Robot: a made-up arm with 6 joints.
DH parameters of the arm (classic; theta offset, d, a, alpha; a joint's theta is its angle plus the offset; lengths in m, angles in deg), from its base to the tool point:
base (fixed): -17.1 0 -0.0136 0
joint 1: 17.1 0.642 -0.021 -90
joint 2: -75.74 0 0.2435 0
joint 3: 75.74 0.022 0.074 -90
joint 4: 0 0.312 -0.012 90
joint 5: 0 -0.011 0.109 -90
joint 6: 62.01 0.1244 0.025 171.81
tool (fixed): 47.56 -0.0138 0 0
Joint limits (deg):
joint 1: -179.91..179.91
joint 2: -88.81..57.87
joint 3: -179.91..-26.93
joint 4: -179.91..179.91
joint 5: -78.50..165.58
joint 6: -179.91..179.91
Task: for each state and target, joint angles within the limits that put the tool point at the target. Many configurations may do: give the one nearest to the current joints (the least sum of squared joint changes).
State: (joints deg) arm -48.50 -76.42 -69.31 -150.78 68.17 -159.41
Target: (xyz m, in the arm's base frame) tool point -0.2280 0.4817 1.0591
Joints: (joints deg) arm -73.26 -88.81 -98.06 -152.80 103.61 -166.44
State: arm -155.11 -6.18 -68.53 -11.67 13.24 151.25
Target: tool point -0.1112 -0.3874 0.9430
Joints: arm -110.24 -26.74 -55.83 -17.86 9.23 152.68
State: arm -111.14 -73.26 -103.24 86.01 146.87 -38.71
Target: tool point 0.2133 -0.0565 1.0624
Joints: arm -127.90 -60.97 -91.02 82.19 145.07 -38.95
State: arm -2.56 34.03 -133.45 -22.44 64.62 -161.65
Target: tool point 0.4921 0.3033 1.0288
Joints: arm 28.74 31.26 -144.73 -19.68 49.55 -157.31
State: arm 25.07 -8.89 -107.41 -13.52 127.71 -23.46
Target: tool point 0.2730 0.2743 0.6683
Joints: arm 45.06 13.45 -91.70 -1.72 126.28 -25.12
